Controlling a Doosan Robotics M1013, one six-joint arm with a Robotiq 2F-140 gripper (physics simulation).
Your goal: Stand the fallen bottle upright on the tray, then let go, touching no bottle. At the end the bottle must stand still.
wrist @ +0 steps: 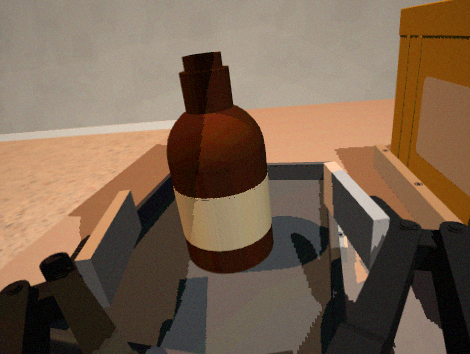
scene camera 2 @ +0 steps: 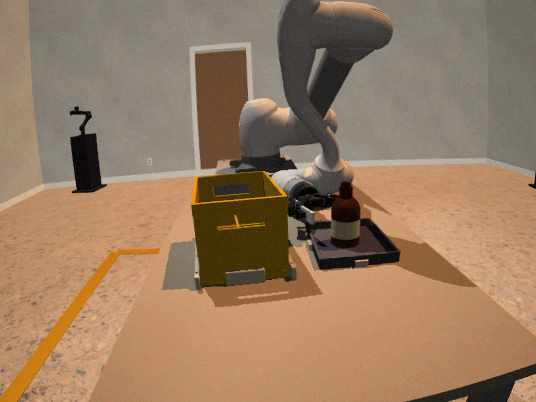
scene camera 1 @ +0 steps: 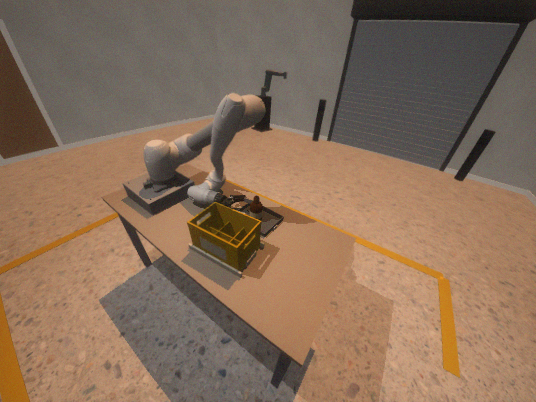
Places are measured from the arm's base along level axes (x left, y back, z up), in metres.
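Pixels of known places: gripper, fingertip midpoint: (wrist: 229,196) (scene camera 1: 250,208); arm's base at its link origin: (scene camera 2: 261,166) (scene camera 1: 164,181).
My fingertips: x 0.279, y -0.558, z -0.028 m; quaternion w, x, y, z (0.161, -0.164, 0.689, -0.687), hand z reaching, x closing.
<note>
Ahead of a thing's pixels: the offset from my fingertips to its top centre. Level surfaces: height alone.
A brown bottle {dx +0.021, dy -0.028, dz +0.090 m} (scene camera 1: 256,207) (scene camera 2: 345,220) (wrist: 222,165) with a cream label stands upright on its base on the black tray {dx +0.030, dy -0.032, dz -0.044 m} (scene camera 1: 273,226) (scene camera 2: 335,262) (wrist: 297,171). In the wrist view it appears to lean a little left, as the view itself is slightly rolled. My gripper (scene camera 1: 241,201) (scene camera 2: 320,207) (wrist: 229,196) is wide open with nothing between its fingers. It is low over the robot-side end of the tray, behind the bottle in scene camera 2. In the wrist view a pad shows on each side, apart from the bottle and nearer the camera.
A yellow crate {dx -0.236, dy -0.104, dz +0.105 m} (scene camera 1: 248,255) (scene camera 2: 240,250) (wrist: 435,55) with inner dividers stands beside the tray, held by low light rails on the table {dz -0.070 m} (scene camera 1: 300,295) (scene camera 2: 350,325). The robot base (scene camera 1: 150,200) is at the table's far end. The tray has raised walls all round.
</note>
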